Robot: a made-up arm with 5 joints.
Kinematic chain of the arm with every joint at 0, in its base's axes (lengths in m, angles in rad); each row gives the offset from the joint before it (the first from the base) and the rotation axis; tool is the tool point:
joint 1: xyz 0 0 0.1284 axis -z
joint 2: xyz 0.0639 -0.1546 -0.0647 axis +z
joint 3: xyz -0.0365 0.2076 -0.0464 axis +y
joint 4: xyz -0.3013 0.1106 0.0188 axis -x
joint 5: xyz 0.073 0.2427 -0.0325 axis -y
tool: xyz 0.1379 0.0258 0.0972
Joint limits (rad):
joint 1: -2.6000..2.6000
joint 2: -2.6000..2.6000
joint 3: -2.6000..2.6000
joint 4: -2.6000..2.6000
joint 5: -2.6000..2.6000
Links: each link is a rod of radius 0.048 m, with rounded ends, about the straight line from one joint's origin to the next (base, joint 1, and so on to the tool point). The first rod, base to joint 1, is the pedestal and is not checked.
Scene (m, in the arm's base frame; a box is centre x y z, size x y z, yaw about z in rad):
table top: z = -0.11
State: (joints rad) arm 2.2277 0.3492 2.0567 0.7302 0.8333
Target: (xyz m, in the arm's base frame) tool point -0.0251 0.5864 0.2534
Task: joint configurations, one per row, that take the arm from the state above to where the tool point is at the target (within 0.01 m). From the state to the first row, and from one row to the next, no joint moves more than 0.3 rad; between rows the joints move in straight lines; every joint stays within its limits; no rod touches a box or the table.
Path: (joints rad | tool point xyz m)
1: 2.1552 0.6163 1.9248 0.7881 0.8837 | 0.4383 0.0840 0.2462
2: 2.0827 0.8834 1.7930 0.8460 0.9341 | 0.3634 0.3086 0.2565
3: 2.0102 1.1505 1.6611 0.9039 0.9845 | 0.2006 0.4870 0.2591
4: 1.9377 1.4176 1.5292 0.9617 1.0349 | -0.0251 0.5864 0.2534

